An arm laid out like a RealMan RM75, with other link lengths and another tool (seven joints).
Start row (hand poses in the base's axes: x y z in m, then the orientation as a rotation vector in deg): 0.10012 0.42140 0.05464 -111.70 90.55 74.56
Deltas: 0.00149 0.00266 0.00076 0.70 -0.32 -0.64; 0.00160 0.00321 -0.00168 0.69 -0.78 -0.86; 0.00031 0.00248 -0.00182 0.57 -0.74 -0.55; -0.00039 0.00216 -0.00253 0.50 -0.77 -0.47; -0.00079 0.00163 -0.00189 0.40 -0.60 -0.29; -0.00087 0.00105 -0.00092 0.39 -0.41 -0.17; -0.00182 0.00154 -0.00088 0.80 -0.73 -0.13; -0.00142 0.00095 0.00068 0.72 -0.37 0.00; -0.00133 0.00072 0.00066 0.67 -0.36 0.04; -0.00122 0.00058 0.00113 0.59 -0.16 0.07; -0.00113 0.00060 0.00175 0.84 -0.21 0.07; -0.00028 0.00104 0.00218 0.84 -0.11 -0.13; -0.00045 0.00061 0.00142 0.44 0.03 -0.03; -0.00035 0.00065 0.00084 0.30 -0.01 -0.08; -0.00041 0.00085 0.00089 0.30 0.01 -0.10; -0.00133 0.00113 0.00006 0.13 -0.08 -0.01; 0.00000 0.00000 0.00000 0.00 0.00 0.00; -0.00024 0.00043 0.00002 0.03 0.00 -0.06; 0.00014 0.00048 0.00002 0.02 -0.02 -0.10
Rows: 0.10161 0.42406 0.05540 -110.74 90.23 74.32; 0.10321 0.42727 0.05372 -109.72 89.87 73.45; 0.10352 0.42975 0.05190 -109.07 89.40 72.69; 0.10313 0.43191 0.04937 -108.56 88.92 71.89; 0.10234 0.43354 0.04748 -108.23 88.47 71.31; 0.10147 0.43459 0.04656 -107.96 88.04 70.99; 0.09965 0.43613 0.04568 -107.58 87.05 70.55; 0.09823 0.43708 0.04636 -107.25 86.22 70.52; 0.09690 0.43780 0.04702 -106.98 85.41 70.49; 0.09568 0.43838 0.04815 -106.72 84.75 70.65; 0.09455 0.43898 0.04990 -106.32 83.85 70.89; 0.09427 0.44002 0.05208 -105.69 83.15 71.14; 0.09382 0.44063 0.05350 -105.36 82.80 71.38; 0.09347 0.44128 0.05434 -105.09 82.59 71.48; 0.09306 0.44213 0.05523 -104.80 82.41 71.59; 0.09173 0.44326 0.05529 -104.74 82.26 71.56; 0.09173 0.44326 0.05529 -104.74 82.26 71.56; 0.09149 0.44369 0.05531 -104.66 82.28 71.55; 0.09163 0.44417 0.05533 -104.56 82.33 71.49
